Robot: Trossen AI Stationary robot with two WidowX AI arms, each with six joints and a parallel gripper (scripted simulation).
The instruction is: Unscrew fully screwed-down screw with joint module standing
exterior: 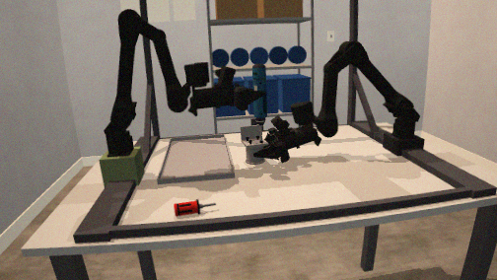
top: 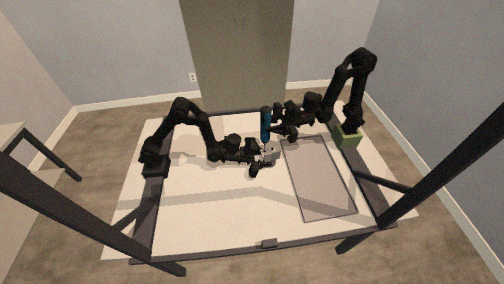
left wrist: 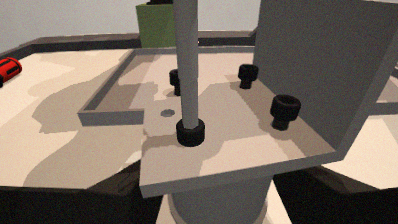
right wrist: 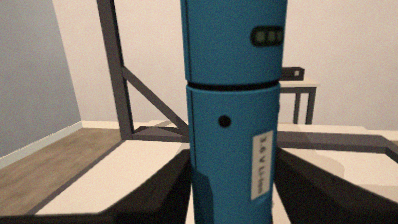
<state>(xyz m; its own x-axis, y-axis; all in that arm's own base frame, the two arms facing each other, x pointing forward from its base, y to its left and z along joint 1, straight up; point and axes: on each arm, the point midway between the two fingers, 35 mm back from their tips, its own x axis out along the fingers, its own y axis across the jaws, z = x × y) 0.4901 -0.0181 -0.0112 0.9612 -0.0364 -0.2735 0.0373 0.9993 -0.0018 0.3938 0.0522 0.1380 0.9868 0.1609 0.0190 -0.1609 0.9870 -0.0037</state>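
The joint module is 3 cm to the right of my left hand and 1 cm below it. The rest, counted from my left hand: red-handled hand screwdriver: 29 cm ahead, 23 cm to the right, 3 cm below; then shallow grey tray: 10 cm behind, 21 cm to the right, 3 cm below; then grey L-shaped bracket: 3 cm to the right, 3 cm above.
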